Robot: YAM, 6 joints.
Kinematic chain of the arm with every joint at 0, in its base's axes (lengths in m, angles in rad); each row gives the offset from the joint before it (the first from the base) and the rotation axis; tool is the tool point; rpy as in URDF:
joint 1: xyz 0 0 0.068 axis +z
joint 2: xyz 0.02 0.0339 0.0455 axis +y
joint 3: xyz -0.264 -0.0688 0 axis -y
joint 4: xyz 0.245 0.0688 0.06 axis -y
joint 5: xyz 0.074 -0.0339 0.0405 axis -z
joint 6: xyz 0.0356 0 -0.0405 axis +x
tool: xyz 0 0 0 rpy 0 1.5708 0
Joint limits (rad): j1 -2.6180..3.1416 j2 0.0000..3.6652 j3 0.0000..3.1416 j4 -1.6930..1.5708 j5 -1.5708..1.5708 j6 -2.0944..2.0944
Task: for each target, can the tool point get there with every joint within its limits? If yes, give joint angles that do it. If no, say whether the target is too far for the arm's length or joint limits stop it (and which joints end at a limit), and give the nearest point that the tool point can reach.
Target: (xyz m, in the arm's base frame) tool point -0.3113 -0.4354 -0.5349
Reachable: no: too far | nearest point -0.2467 -0.3451 -0.3349 | short by 0.229 m
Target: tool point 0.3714 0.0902 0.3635
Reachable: yes | joints 0.1758 1.8896 2.0145 -1.2525 -0.7339 -0.7110
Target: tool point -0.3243 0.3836 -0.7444
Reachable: no: too far | nearest point -0.2376 0.2810 -0.3601 | short by 0.407 m
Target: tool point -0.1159 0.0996 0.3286
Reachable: yes | joints 2.6537 0.7357 0.7568 -0.3444 1.2400 0.7293
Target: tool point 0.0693 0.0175 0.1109
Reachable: yes | joints -0.2431 1.7463 0.2559 -1.3779 -1.2358 0.9006
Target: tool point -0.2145 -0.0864 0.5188
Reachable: yes | joints 0.2365 0.3142 1.8012 -0.4253 1.2453 -0.4107
